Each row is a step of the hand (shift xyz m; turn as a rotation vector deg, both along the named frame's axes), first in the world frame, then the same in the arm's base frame.
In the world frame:
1: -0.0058 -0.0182 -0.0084 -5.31 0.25 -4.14
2: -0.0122 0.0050 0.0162 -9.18 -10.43 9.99
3: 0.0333 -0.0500 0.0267 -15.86 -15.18 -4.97
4: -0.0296 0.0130 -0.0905 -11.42 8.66 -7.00
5: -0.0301 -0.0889 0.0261 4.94 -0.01 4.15
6: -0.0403 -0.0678 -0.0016 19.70 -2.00 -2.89
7: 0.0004 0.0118 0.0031 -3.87 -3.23 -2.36
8: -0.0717 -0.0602 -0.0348 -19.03 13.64 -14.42
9: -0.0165 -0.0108 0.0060 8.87 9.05 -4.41
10: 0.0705 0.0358 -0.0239 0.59 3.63 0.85
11: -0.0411 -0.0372 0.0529 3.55 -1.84 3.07
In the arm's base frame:
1: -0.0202 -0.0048 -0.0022 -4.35 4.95 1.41
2: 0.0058 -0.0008 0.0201 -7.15 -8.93 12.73
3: -0.0079 -0.0642 -0.0116 -21.08 -0.36 7.88
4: -0.0485 0.0753 -0.0347 -2.47 15.01 4.79
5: -0.0668 -0.0623 0.0338 4.35 -4.63 -1.10
6: -0.0697 -0.0272 0.0252 6.47 -8.29 -17.02
7: 0.0104 0.0060 0.0025 -5.35 0.91 1.22
8: -0.0951 0.0114 0.0283 -6.03 26.11 6.16
9: -0.0128 -0.0036 0.0157 8.71 4.83 -8.99
10: 0.0481 0.0074 -0.0667 3.36 1.69 0.34
11: -0.0211 -0.0384 0.0629 1.83 -4.62 -0.86

